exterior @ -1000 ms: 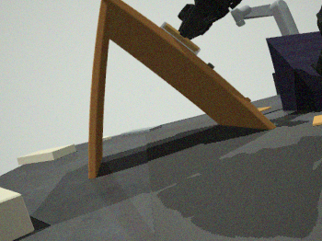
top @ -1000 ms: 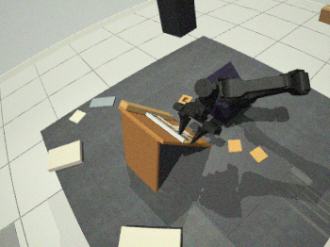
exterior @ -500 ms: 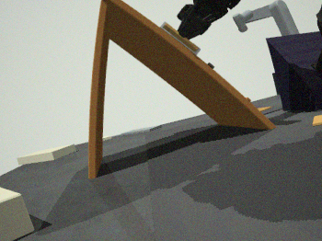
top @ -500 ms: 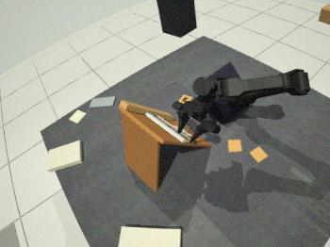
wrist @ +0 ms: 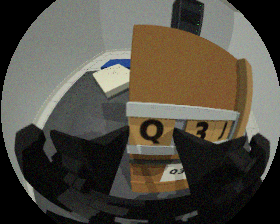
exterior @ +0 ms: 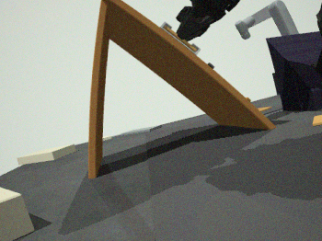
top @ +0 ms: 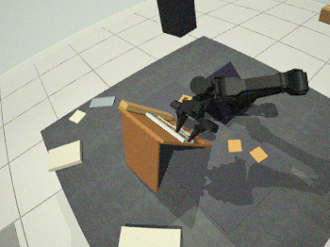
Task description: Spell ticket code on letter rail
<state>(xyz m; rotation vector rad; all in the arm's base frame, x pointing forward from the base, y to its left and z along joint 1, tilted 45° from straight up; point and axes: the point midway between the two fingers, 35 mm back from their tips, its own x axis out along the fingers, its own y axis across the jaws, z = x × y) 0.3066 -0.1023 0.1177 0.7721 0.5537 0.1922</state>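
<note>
Now: the white ticket 60 mm behind my gripper tip, 70 mm to the right of it and 80 mm below it. Also, from my gripper tip: cream block: 370 mm ahead, 460 mm to the right, 160 mm below; small cream card: 180 mm ahead, 650 mm to the right, 170 mm below; grey card: 20 mm ahead, 620 mm to the right, 170 mm below.
</note>
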